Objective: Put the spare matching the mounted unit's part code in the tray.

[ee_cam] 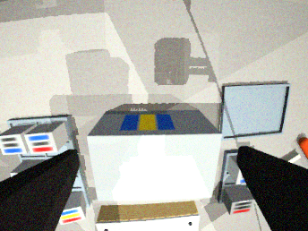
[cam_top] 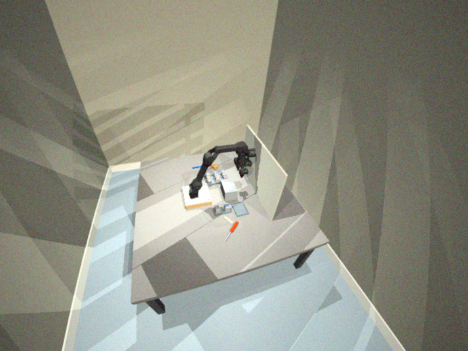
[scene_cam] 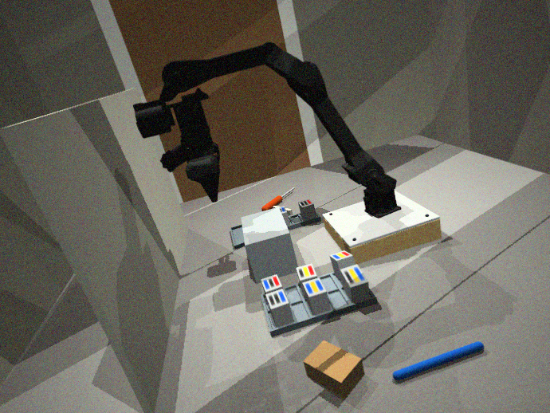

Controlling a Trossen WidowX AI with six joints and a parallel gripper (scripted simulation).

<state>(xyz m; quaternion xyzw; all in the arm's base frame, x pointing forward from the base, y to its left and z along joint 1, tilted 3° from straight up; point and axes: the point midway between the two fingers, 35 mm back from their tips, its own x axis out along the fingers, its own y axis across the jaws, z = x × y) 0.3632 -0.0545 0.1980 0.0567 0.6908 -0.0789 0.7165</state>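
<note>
The grey spare block lies 100 mm behind my gripper tip, 250 mm to the left of it and 160 mm below it. Also, from my gripper tip: tall upright panel: 150 mm ahead, 30 mm to the right, 20 mm above; then flat tray: 70 mm behind, 170 mm to the right, 200 mm below; then mounted unit: 80 mm behind, 20 mm to the left, 150 mm below.
</note>
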